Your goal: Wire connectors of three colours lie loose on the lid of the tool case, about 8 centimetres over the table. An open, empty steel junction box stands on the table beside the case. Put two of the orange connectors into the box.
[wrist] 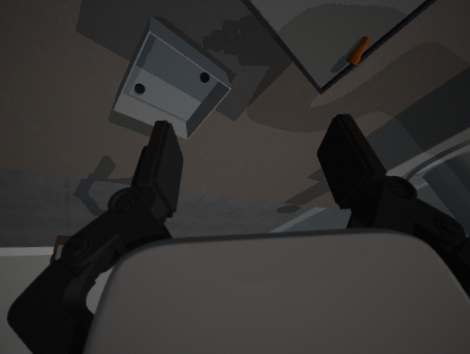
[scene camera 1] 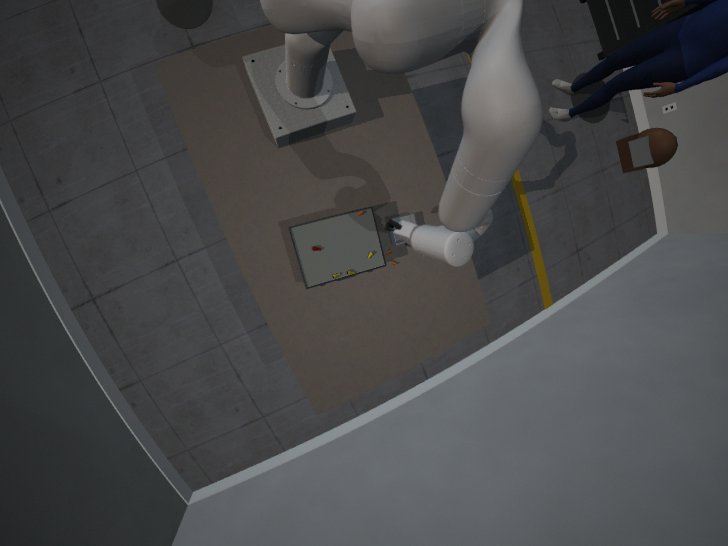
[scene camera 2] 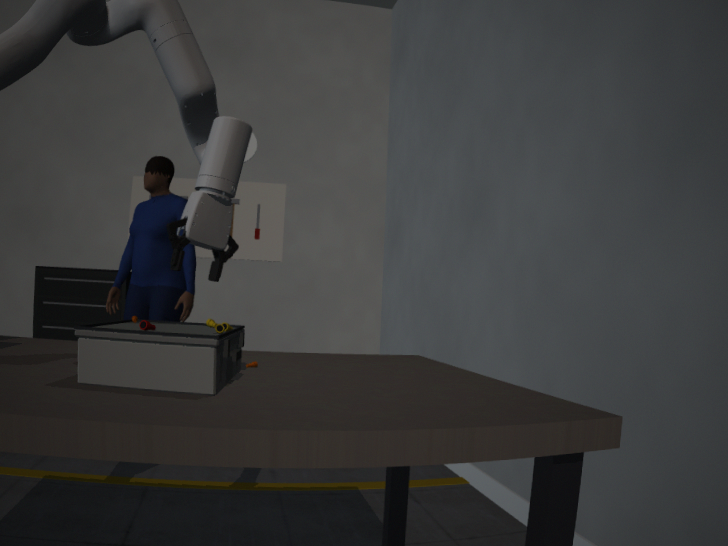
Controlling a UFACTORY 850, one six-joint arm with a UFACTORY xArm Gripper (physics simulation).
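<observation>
The tool case [scene camera 1: 335,238] [scene camera 2: 147,362] [wrist: 300,40] stands on the table. One orange connector [scene camera 1: 361,213] [scene camera 2: 134,318] [wrist: 358,51] lies on its lid near a corner. In the scene camera 1 view, two more orange connectors, one [scene camera 1: 389,252] and another [scene camera 1: 394,263], lie on the table beside the case; one orange connector [scene camera 2: 252,364] on the table shows in the scene camera 2 view. The steel junction box [scene camera 1: 400,237] [wrist: 175,60] is open and empty, partly covered by the arm in the scene camera 1 view. My gripper [scene camera 1: 392,225] [scene camera 2: 196,272] [wrist: 251,137] is open and empty, high above the case and box area.
A red connector [scene camera 1: 316,248] [scene camera 2: 147,325] and yellow connectors, one [scene camera 1: 370,255], another [scene camera 1: 336,275] and a third [scene camera 1: 350,272], lie on the lid. The robot's base plate [scene camera 1: 317,126] is on the table [scene camera 1: 376,329] [scene camera 2: 411,393]. A person [scene camera 2: 154,240] stands behind the table.
</observation>
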